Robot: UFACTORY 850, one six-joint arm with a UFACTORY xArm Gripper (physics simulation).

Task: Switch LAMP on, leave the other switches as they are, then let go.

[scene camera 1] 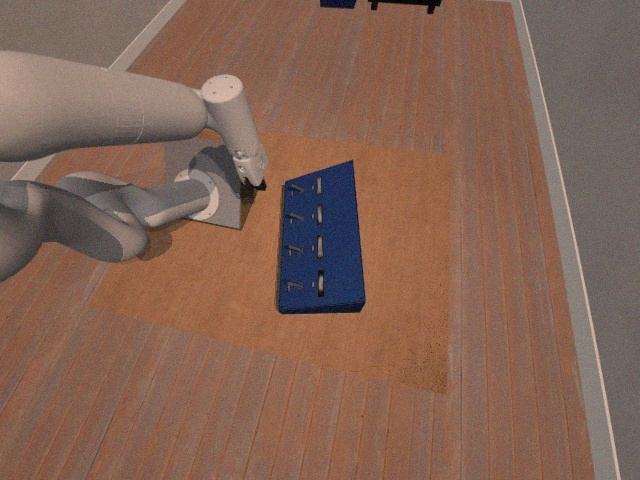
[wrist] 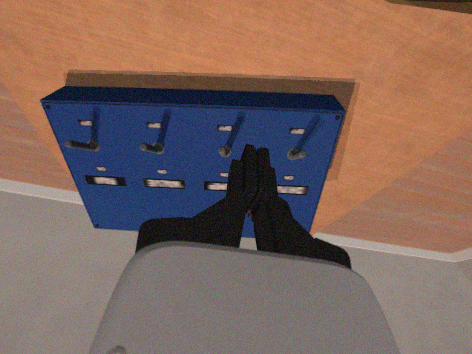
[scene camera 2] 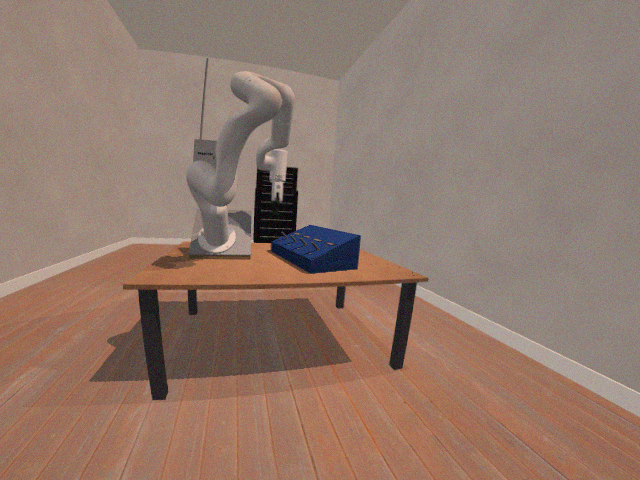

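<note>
The blue switch panel [scene camera 1: 338,232] [scene camera 2: 338,253] [wrist: 165,210] has four grey levers in a row. The LAMP lever [scene camera 1: 296,217] [wrist: 224,151] is second from the top in scene camera 1 and third from the left in the wrist view. It leans to the OFF side, like the DRIVE lever [scene camera 1: 297,189] [wrist: 296,154], the VALVE lever [scene camera 1: 295,249] [wrist: 152,148] and the FAN lever [scene camera 1: 295,285] [wrist: 82,145]. Lettering is blurred. My gripper [scene camera 1: 262,186] [scene camera 2: 277,198] [wrist: 250,160] is shut and empty, high above the table on the base side, apart from the levers; its fingers partly hide the LAMP label.
The panel stands on the wooden table [scene camera 1: 403,232] [scene camera 2: 227,273] [wrist: 200,40]. The arm's base plate [scene camera 1: 227,219] [scene camera 2: 242,248] is beside it. A black rack [scene camera 2: 256,217] and a grey box [scene camera 2: 205,147] are in the background.
</note>
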